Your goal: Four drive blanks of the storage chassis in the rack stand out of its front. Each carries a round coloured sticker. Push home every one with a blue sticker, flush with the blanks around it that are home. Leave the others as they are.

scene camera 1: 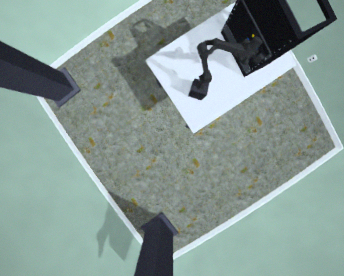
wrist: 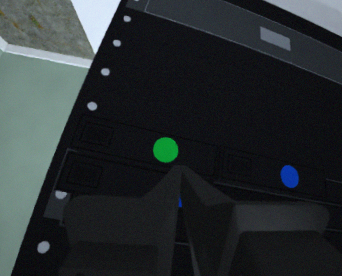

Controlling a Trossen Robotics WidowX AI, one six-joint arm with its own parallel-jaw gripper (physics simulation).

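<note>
The black storage chassis (scene camera 1: 283,47) (wrist: 210,85) shows in both views. In the wrist view a round green sticker (wrist: 165,149) marks a blank at centre left, and a round blue sticker (wrist: 289,176) marks another to its right. A blue sliver (wrist: 180,201) shows lower down, mostly hidden by the fingers. My gripper (wrist: 179,171) is shut and empty, its tips just below the green sticker in the image; contact cannot be told. In the scene view a yellow sticker (scene camera 1: 253,35) and a small blue sticker (scene camera 1: 248,39) show beside the gripper. How far the blanks stand out is unclear.
The rack's edge with round holes (wrist: 92,106) runs down the left of the wrist view. A grey label (wrist: 275,38) is on the upper panel. The arm (scene camera 1: 206,62) stands over a white surface (scene camera 1: 220,102). Two dark posts (scene camera 1: 35,75) (scene camera 1: 157,247) stand at the left and bottom.
</note>
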